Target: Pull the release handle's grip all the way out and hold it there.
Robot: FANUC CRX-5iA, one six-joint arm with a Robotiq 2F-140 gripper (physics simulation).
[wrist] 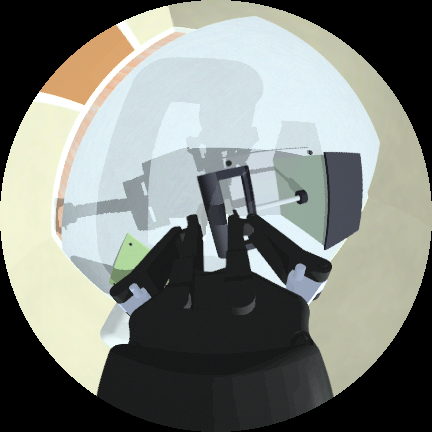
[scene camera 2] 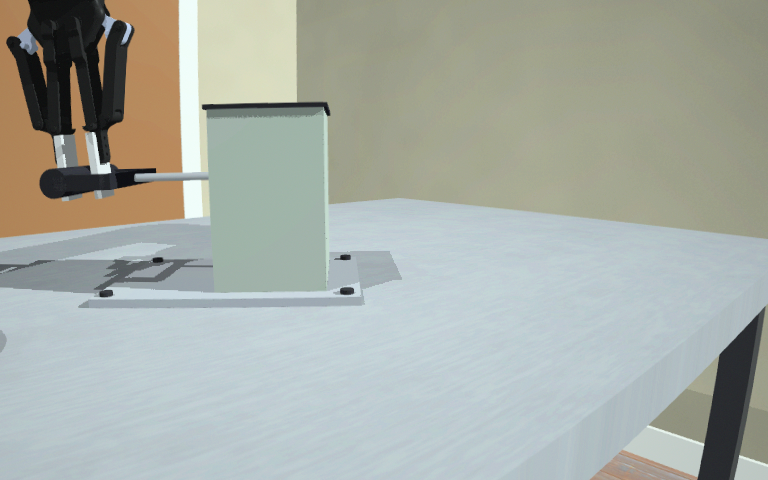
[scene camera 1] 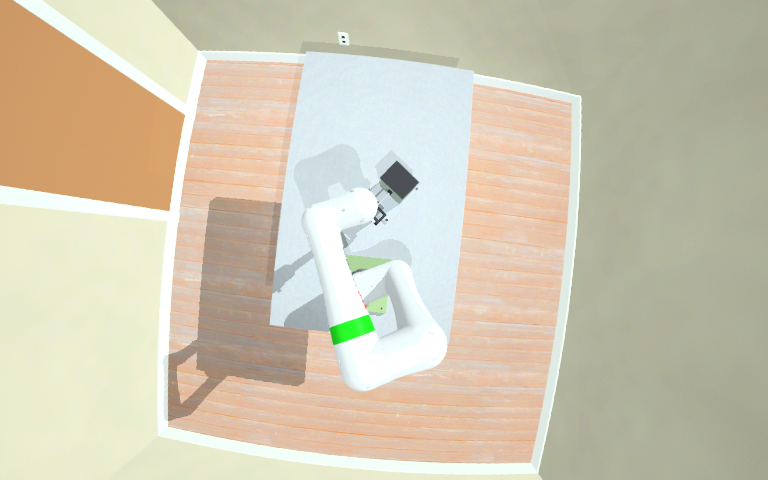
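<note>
The release handle's dark grip (scene camera 1: 382,219) (scene camera 2: 53,182) (wrist: 210,192) is a round bar with a rectangular frame behind it. A pale metal rod (scene camera 2: 172,176) (wrist: 280,202) joins the frame to the pale green housing (scene camera 2: 269,198) (wrist: 300,225), and a long stretch of rod shows outside the housing. My gripper (scene camera 2: 86,182) (wrist: 215,209) points down and is shut on the grip's bar, with one finger on the outer side and the other inside the frame's opening. The grip is level, well above the table. In scene camera 1, the arm's wrist hides most of my gripper.
The housing has a dark lid (scene camera 1: 399,180) (scene camera 2: 266,106) (wrist: 343,200) and stands on a bolted base plate (scene camera 2: 226,302) on the grey table (scene camera 1: 390,107) (scene camera 2: 396,367). The white arm (scene camera 1: 334,266) reaches over from its green base plate (scene camera 1: 377,305) (wrist: 125,252).
</note>
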